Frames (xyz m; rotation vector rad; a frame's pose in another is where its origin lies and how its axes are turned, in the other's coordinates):
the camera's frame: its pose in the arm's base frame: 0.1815 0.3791 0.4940 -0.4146 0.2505 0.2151
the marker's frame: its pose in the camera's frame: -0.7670 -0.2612 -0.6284 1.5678 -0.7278 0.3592
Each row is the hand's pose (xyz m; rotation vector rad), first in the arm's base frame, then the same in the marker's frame.
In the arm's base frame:
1: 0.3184 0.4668 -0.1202 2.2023 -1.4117 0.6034
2: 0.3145 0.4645 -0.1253 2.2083 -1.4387 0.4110
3: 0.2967 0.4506 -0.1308 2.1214 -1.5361 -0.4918
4: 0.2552 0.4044 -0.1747 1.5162 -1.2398 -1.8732
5: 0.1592 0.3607 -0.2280 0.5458 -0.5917 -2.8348
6: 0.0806 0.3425 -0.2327 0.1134 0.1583 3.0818
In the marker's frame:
1: 0.7763 -0.5704 -0.7420 0.9013 -0.8758 0.7117
2: 0.7702 -0.5735 -0.7415 0.8771 -0.9859 0.6053
3: 0.7498 -0.5735 -0.7305 0.7401 -1.4988 0.1035
4: 0.6865 -0.6032 -0.7004 0.3185 -2.0796 -0.9402
5: 0.5712 -0.6156 -0.6777 -0.2238 -2.3005 -2.0772
6: 0.4963 -0.5883 -0.6649 0.4015 1.7003 2.0153

